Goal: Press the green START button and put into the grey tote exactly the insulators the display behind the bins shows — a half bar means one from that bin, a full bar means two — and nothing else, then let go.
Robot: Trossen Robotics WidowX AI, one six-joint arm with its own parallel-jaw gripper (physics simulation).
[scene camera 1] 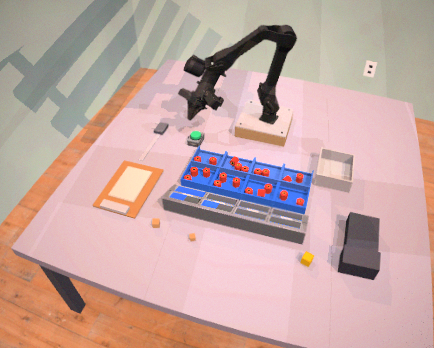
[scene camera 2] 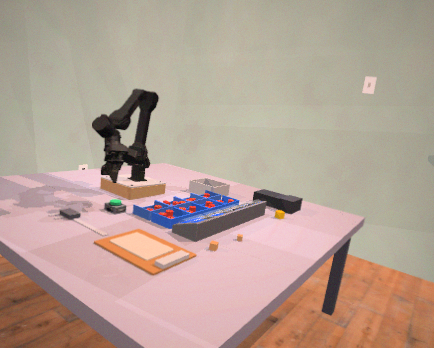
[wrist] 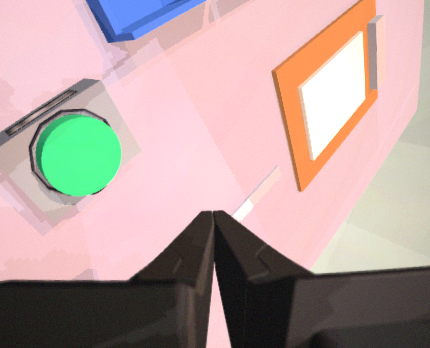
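The green START button [scene camera 1: 196, 135] [scene camera 2: 116, 202] [wrist: 80, 155] sits on its grey base. My gripper [scene camera 1: 190, 118] [scene camera 2: 115, 181] [wrist: 212, 221] is shut and empty, above the table near the button; in the wrist view the button is left of the fingertips. Red insulators [scene camera 1: 236, 182] [scene camera 2: 192, 209] lie in the blue bins [scene camera 1: 308, 192] [scene camera 2: 150, 215] [wrist: 145, 17], two rows of four. The display [scene camera 1: 235, 220] [scene camera 2: 220, 226] is lit: in scene camera 1, its leftmost window has a long upper and a shorter lower blue bar, the second a short lower one. The grey tote [scene camera 1: 332, 182] looks empty.
An orange-framed board [scene camera 1: 141, 199] [scene camera 2: 145, 266] [wrist: 290, 120] lies left of the display. A dark block [scene camera 1: 360, 245] [scene camera 2: 277, 201] stands right. A yellow cube [scene camera 1: 307, 258] [scene camera 2: 280, 214] and two small orange cubes lie before the display. A dark grey piece [scene camera 1: 161, 128] [scene camera 2: 70, 213] with a pale strip lies near the button.
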